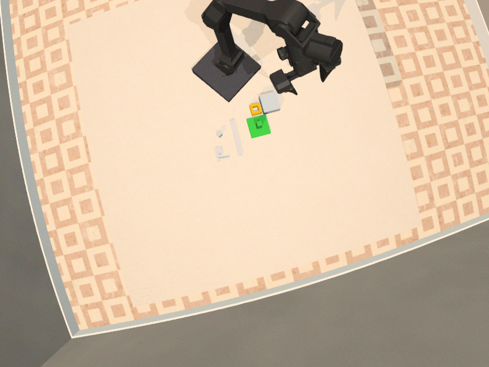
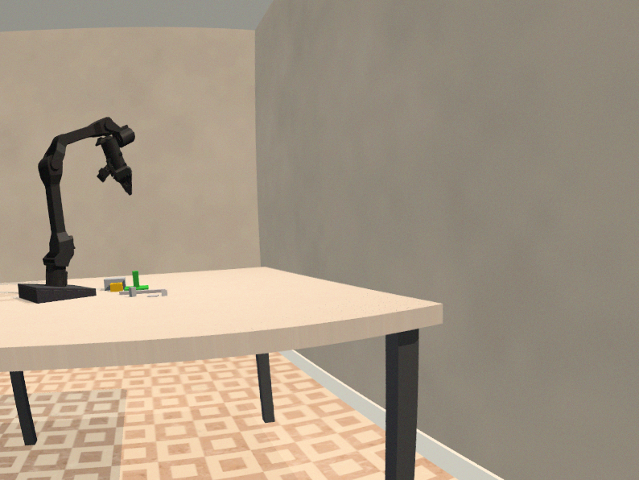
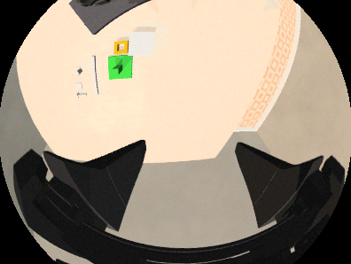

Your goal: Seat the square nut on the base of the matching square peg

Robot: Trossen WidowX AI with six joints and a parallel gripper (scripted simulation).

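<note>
Now: the grey block 330 mm below my hand, 60 mm behind it and 50 mm to the right of it. From my hand the other things lie so: long strip: 340 mm below, 230 mm to the right, 20 mm ahead.
</note>
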